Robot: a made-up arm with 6 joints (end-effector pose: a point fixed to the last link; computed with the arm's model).
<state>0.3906 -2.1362 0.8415 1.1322 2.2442 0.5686</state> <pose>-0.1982 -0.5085 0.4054 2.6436 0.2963 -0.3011</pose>
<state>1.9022 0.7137 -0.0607 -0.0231 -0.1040 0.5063</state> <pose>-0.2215 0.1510 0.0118 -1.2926 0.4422 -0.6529</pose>
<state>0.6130 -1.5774 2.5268 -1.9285 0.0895 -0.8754</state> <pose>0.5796 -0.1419 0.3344 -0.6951 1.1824 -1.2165</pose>
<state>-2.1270 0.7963 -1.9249 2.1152 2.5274 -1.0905</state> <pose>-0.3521 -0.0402 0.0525 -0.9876 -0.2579 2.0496</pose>
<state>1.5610 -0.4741 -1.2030 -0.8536 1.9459 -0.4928</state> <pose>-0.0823 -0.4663 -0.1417 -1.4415 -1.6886 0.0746</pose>
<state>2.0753 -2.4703 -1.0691 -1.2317 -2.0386 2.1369</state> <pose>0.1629 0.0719 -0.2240 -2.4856 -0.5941 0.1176</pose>
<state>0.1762 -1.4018 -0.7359 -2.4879 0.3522 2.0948</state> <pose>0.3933 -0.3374 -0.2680 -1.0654 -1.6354 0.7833</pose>
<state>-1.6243 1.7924 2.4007 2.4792 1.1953 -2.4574</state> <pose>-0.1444 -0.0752 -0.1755 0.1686 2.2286 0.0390</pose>
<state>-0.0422 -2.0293 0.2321 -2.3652 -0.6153 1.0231</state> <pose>0.4284 0.0409 0.3200 -0.3840 -0.9356 -1.2108</pose>
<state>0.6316 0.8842 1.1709 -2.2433 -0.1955 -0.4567</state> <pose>-0.5785 -0.3110 -0.1431 1.7886 -1.8349 -0.1481</pose>
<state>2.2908 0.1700 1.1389 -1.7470 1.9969 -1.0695</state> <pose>0.0233 -0.0330 0.8848 -0.1159 1.2972 0.6422</pose>
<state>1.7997 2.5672 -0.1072 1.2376 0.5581 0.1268</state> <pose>0.0168 0.0455 0.3689 -0.1402 -0.0273 -3.1091</pose>
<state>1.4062 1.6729 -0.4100 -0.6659 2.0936 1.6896</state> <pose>-0.4024 0.2934 -0.2068 -1.0878 -0.8595 -0.5910</pose>
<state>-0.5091 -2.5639 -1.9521 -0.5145 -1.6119 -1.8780</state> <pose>0.1217 -0.3561 0.2105 1.5512 -0.0895 -0.4016</pose>
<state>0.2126 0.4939 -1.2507 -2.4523 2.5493 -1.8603</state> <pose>-0.0827 -0.1463 -0.3704 -0.7084 -0.8442 -1.9012</pose>
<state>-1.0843 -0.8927 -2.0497 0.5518 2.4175 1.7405</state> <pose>-0.4083 -0.0091 -0.3026 2.5460 -0.7665 -0.4129</pose>
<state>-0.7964 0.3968 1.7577 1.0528 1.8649 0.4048</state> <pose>-0.0828 -0.5444 -0.2855 -0.3931 -0.4275 2.3441</pose>
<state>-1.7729 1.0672 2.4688 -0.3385 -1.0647 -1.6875</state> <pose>-0.3762 0.2404 -0.2332 -0.6350 1.1103 1.4236</pose>
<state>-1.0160 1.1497 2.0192 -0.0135 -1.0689 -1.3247</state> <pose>-0.3546 0.0372 -0.2864 -0.8035 1.2142 0.6712</pose>
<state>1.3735 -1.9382 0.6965 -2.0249 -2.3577 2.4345</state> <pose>0.2347 0.5661 0.6068 0.3244 0.2437 -0.4826</pose>
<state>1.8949 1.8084 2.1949 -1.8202 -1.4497 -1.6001</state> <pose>-0.2874 0.1659 0.3655 -0.7908 -2.7135 1.3264</pose>
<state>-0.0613 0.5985 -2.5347 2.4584 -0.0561 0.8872</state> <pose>-0.1818 -0.2062 -0.4837 -0.6921 -2.3284 0.3997</pose>
